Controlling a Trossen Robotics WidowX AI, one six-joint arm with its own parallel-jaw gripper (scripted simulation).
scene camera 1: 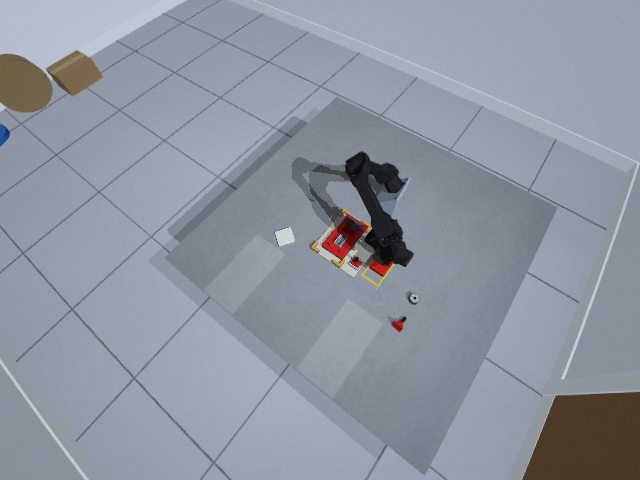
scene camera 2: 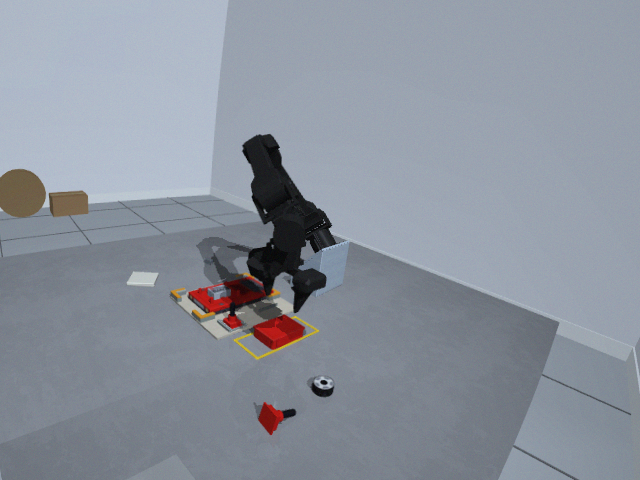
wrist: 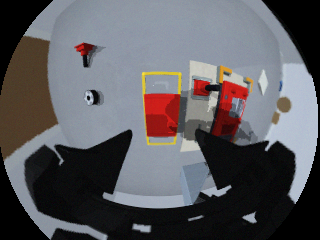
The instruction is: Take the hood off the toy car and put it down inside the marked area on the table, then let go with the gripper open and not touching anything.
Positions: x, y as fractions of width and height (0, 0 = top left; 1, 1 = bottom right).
Scene:
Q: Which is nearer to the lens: the red car body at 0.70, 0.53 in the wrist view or the red hood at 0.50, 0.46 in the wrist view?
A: The red hood.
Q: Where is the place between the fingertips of my gripper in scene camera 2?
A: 0.44, 0.63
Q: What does my gripper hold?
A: Nothing.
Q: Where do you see a red car body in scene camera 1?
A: At 0.55, 0.48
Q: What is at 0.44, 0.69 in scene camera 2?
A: A red hood.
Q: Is my gripper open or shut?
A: Open.

